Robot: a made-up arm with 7 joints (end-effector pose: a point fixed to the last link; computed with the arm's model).
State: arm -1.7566 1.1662 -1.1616 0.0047 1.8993 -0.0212 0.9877
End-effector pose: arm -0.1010 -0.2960 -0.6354 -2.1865 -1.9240 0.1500
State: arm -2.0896 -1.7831 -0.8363 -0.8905 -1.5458 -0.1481 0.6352
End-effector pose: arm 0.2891 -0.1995 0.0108 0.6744 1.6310 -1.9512
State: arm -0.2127 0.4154 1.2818 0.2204 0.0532 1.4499 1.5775
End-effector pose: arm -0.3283 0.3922 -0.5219 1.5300 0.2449 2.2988
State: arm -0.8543 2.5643 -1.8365 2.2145 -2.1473 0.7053 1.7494
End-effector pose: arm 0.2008 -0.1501 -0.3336 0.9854 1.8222 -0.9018
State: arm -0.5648 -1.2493 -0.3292 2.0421 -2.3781 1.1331 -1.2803
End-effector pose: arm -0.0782 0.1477 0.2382 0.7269 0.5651 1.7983
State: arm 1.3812 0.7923 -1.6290 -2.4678 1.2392 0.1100 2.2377
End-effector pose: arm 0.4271 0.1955 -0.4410 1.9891 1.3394 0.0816
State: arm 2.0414 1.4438 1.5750 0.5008 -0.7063 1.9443 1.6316
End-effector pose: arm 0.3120 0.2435 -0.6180 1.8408 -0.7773 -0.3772
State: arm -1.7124 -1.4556 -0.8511 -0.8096 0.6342 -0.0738 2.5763
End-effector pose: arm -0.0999 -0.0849 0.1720 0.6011 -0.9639 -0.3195
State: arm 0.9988 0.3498 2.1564 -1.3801 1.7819 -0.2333 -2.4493
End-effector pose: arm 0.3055 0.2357 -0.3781 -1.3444 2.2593 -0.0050
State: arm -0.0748 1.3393 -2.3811 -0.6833 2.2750 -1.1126 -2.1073
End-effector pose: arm -0.0229 0.1056 -0.8221 -1.5500 1.2371 2.1343
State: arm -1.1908 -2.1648 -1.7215 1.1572 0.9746 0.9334 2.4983
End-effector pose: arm -0.1605 -0.2890 0.1503 1.6536 0.5633 0.7253
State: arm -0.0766 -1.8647 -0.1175 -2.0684 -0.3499 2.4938 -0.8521
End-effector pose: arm -0.1498 -0.1519 -0.4244 1.3091 -2.0847 -1.0106
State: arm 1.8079 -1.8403 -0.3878 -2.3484 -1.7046 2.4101 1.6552
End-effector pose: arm 0.4087 0.1729 -0.2207 0.9887 -1.3745 0.1546
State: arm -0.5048 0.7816 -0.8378 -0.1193 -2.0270 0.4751 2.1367
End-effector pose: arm -0.3644 0.3055 -0.2690 -1.6562 2.3247 1.1300
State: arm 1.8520 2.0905 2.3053 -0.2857 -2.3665 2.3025 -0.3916
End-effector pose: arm -0.1152 -0.2241 -0.9163 1.3925 -0.6892 -1.0310
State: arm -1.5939 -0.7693 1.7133 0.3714 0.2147 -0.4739 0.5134
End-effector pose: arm -0.2801 -0.1125 -0.1794 1.7994 -0.6924 1.9921
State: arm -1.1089 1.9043 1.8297 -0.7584 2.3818 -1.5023 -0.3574
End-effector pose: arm 0.2043 0.0098 -0.3401 -1.1603 -1.5438 2.1228
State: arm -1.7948 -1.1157 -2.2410 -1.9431 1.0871 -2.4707 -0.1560
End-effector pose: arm -0.0172 0.1128 0.2815 0.6527 -0.7108 2.8036
